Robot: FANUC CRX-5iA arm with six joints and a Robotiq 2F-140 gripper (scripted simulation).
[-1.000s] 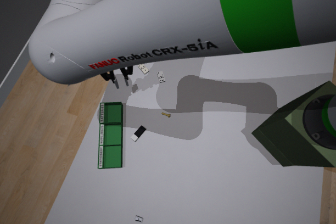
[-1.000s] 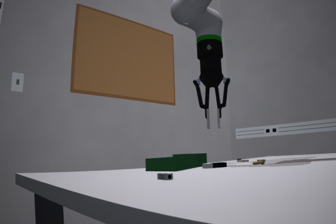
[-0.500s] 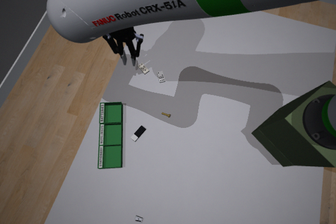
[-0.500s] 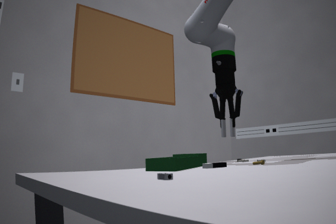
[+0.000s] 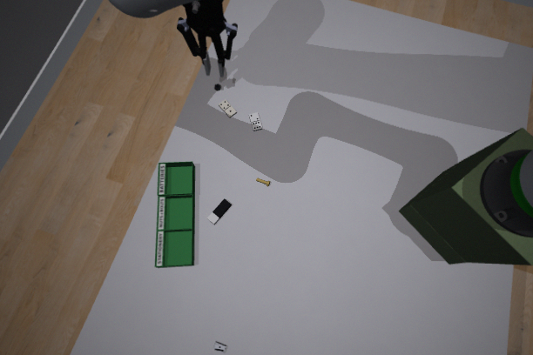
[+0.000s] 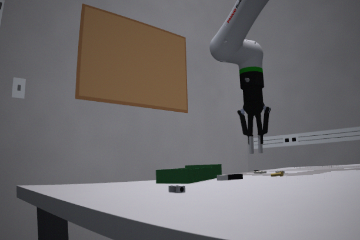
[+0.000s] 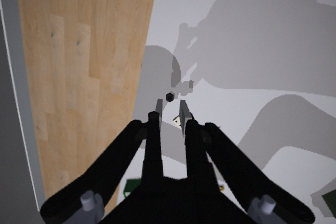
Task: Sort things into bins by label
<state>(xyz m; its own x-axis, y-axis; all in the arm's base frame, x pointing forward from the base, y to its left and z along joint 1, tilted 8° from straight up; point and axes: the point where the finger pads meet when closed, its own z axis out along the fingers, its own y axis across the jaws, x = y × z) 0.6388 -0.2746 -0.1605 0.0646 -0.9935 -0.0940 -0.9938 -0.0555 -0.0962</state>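
My gripper is now 10 cm above the black nut. The rest, counted from my hand: brass bolt 26 cm to the left, 18 cm behind, 10 cm below; then grey sharpener 65 cm to the left, 14 cm behind, 10 cm below; then black-and-white eraser 36 cm to the left, 10 cm below, 7 cm behind.
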